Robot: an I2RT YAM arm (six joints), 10 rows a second.
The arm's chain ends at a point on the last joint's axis. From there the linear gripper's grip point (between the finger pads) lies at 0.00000 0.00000 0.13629 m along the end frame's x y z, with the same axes.
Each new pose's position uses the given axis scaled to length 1; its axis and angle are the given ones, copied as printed.
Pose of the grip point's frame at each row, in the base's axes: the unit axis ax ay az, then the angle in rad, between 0 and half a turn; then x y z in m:
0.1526, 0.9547, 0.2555, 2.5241, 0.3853, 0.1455, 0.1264
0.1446, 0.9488, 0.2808, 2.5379, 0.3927, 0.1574, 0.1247
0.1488, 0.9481, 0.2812, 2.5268, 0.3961, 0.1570, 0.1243
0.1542, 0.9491, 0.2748, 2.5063, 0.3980, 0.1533, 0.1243
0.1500, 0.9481, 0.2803, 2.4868, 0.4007, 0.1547, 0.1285
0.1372, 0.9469, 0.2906, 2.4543, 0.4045, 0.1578, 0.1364
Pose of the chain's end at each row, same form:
0.1526, 0.9547, 0.2555, 2.5241, 0.3003, 0.0972, 0.2214
0.1446, 0.9488, 0.2808, 2.5379, 0.3092, 0.1024, 0.2173
0.1488, 0.9481, 0.2812, 2.5268, 0.3112, 0.1027, 0.2161
0.1542, 0.9491, 0.2748, 2.5063, 0.3108, 0.1016, 0.2154
0.1500, 0.9481, 0.2803, 2.4868, 0.3117, 0.1022, 0.2174
0.1372, 0.9469, 0.2906, 2.4543, 0.3130, 0.1032, 0.2213

